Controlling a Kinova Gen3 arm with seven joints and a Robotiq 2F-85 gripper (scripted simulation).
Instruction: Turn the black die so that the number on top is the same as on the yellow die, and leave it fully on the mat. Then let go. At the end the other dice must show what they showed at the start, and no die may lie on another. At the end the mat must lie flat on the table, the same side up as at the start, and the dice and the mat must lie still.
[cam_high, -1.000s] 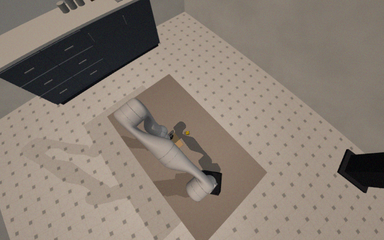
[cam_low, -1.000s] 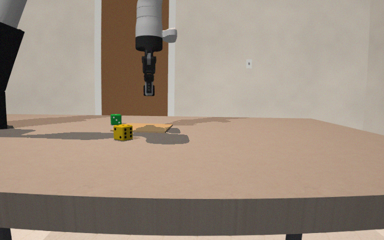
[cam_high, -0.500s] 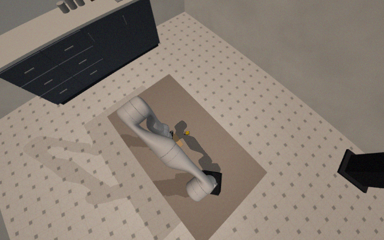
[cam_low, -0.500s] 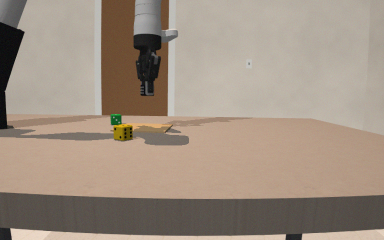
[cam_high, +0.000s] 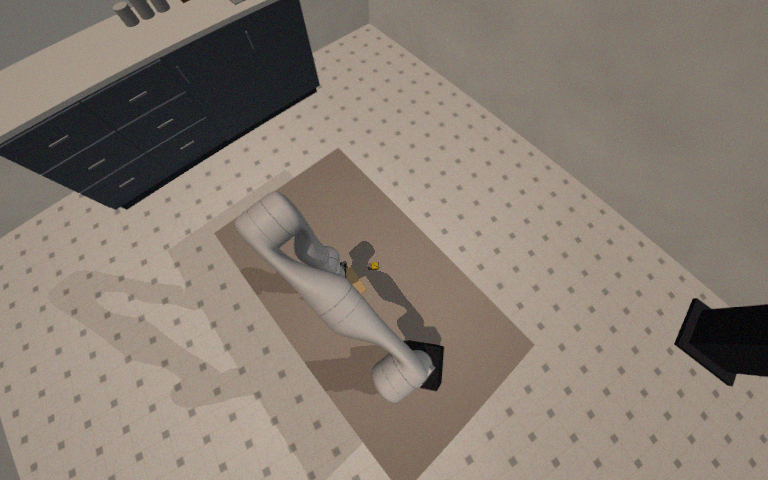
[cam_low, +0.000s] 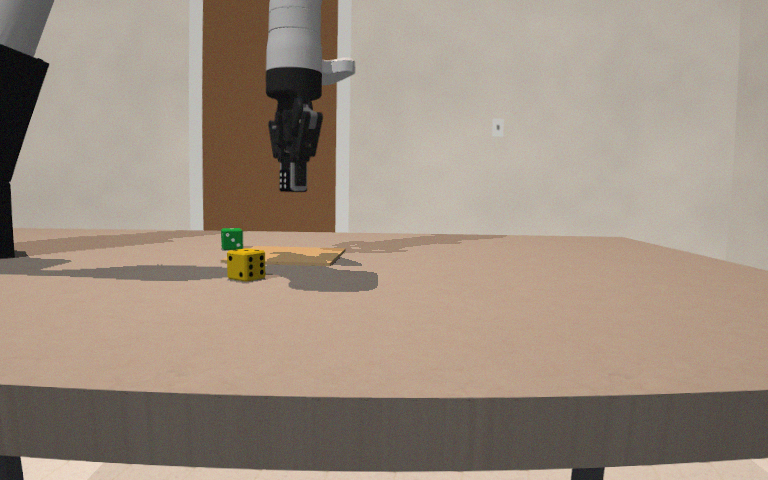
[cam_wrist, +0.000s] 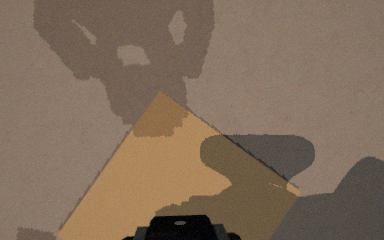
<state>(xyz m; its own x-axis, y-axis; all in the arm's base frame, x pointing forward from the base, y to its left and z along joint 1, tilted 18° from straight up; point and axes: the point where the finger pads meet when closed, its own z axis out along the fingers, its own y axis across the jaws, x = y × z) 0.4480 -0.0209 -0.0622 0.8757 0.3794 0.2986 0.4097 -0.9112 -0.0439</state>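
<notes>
My hand is 10 mm past the mat and 110 mm above it. Round my hand: green die (100 mm behind, 80 mm to the left, 90 mm below); yellow die (40 mm behind, 160 mm to the right, 90 mm below); black die (right at my hand).
</notes>
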